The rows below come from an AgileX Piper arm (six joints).
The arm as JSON. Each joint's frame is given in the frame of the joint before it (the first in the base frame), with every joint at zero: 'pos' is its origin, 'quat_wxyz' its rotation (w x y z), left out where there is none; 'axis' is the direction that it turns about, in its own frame. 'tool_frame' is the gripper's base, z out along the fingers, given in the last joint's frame.
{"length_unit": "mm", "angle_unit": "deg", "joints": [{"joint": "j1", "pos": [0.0, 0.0, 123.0], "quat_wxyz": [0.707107, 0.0, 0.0, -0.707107], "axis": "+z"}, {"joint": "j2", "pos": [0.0, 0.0, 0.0], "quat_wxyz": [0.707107, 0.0, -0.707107, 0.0], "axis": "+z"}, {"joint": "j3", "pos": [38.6, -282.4, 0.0], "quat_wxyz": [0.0, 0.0, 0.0, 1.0], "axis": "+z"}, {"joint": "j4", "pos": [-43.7, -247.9, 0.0], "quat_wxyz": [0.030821, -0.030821, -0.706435, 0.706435], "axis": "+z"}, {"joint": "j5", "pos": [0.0, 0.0, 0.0], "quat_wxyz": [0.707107, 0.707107, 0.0, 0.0], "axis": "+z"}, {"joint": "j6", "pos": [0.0, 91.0, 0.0], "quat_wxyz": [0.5, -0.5, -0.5, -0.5], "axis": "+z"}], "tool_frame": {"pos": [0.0, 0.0, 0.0], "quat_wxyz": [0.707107, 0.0, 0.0, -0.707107]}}
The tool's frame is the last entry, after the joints.
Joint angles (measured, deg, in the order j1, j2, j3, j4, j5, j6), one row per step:
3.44 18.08 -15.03 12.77 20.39 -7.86
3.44 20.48 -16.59 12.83 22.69 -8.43
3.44 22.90 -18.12 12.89 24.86 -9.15
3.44 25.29 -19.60 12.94 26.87 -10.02
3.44 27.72 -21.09 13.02 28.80 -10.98
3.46 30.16 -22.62 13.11 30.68 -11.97
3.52 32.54 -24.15 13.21 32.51 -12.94
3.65 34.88 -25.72 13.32 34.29 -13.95
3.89 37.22 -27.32 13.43 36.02 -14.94
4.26 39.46 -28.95 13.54 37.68 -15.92
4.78 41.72 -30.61 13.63 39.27 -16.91
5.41 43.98 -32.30 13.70 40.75 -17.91
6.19 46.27 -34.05 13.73 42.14 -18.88
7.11 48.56 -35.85 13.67 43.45 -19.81
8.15 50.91 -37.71 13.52 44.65 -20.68
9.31 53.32 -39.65 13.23 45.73 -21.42
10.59 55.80 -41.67 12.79 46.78 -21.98
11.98 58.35 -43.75 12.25 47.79 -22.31
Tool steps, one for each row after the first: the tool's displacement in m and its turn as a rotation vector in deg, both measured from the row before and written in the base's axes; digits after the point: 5 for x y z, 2 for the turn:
0.00410 0.00103 0.00237 -0.67 3.00 0.70
0.00436 0.00100 0.00221 -0.78 2.90 0.76
0.00454 0.00095 0.00203 -0.90 2.74 0.82
0.00485 0.00096 0.00196 -0.91 2.67 0.89
0.00509 0.00100 0.00205 -0.89 2.58 0.95
0.00515 0.00107 0.00203 -0.83 2.47 1.01
0.00527 0.00122 0.00219 -0.82 2.33 1.13
0.00547 0.00147 0.00221 -0.77 2.25 1.25
0.00544 0.00177 0.00245 -0.73 2.04 1.39
0.00569 0.00216 0.00242 -0.74 1.95 1.56
0.00595 0.00250 0.00245 -0.75 1.80 1.68
0.00627 0.00298 0.00252 -0.75 1.67 1.81
0.00649 0.00344 0.00255 -0.80 1.53 1.93
0.00692 0.00392 0.00247 -0.84 1.41 2.01
0.00738 0.00443 0.00245 -0.90 1.28 2.03
0.00774 0.00500 0.00225 -0.95 1.25 2.03
0.00805 0.00568 0.00193 -0.94 1.24 1.96

